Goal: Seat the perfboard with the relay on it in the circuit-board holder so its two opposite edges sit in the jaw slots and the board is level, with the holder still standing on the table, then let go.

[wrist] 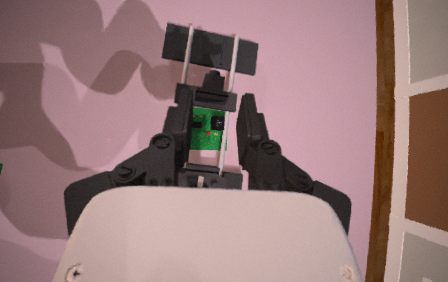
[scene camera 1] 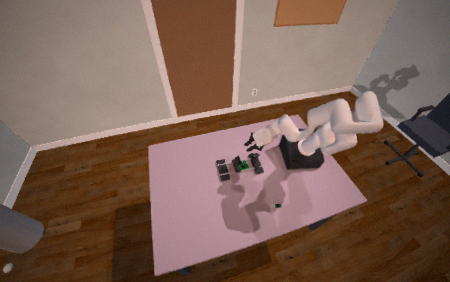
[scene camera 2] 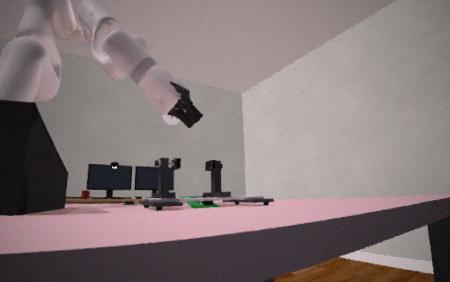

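Where they show: gripper, fingertip midpoint: [wrist: 216, 107] [scene camera 1: 246, 147] [scene camera 2: 196, 122]; arm's base, link origin: [scene camera 1: 306, 147].
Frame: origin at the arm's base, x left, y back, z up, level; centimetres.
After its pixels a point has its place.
The green perfboard [scene camera 1: 243, 166] {x -9.7, y -43.6, z -10.5 cm} [scene camera 2: 204, 204] {x -13.9, y -43.2, z -11.6 cm} [wrist: 207, 140] {x -11.7, y -41.6, z -11.2 cm} carries dark parts and a red dot. It lies low between the two jaws of the holder, under its rods, not in the jaw slots. The black circuit-board holder [scene camera 1: 223, 170] {x -12.6, y -57.6, z -10.8 cm} [scene camera 2: 164, 180] {x -10.3, y -34.6, z -5.9 cm} [wrist: 175, 42] {x -7.2, y -58.5, z -10.8 cm} stands upright on the table, with two jaw posts, wide feet and pale rods. My gripper [scene camera 1: 248, 146] {x -9.9, y -43.5, z 9.8 cm} [scene camera 2: 195, 121] {x -9.9, y -43.5, z 9.8 cm} [wrist: 216, 107] {x -9.9, y -43.5, z 9.8 cm} is partly open and empty, well above the holder. In the wrist view its fingers appear on either side of the board; the left finger hides part of the holder.
A smaller green piece [scene camera 1: 278, 205] {x 23.4, y -36.5, z -12.4 cm} lies on the pink table [scene camera 1: 185, 235] {x 16.6, y -93.6, z -12.4 cm} [scene camera 2: 125, 227] {x -37.9, y -17.7, z -12.4 cm} [wrist: 320, 100] {x -35.5, y -48.5, z -12.4 cm}, towards its front edge in scene camera 1. My black arm base [scene camera 1: 302, 155] {x 3.7, y -5.6, z -2.2 cm} [scene camera 2: 30, 160] {x -15.0, y -8.8, z -4.0 cm} stands beside the holder. Monitors [scene camera 2: 110, 177] stand in the background.
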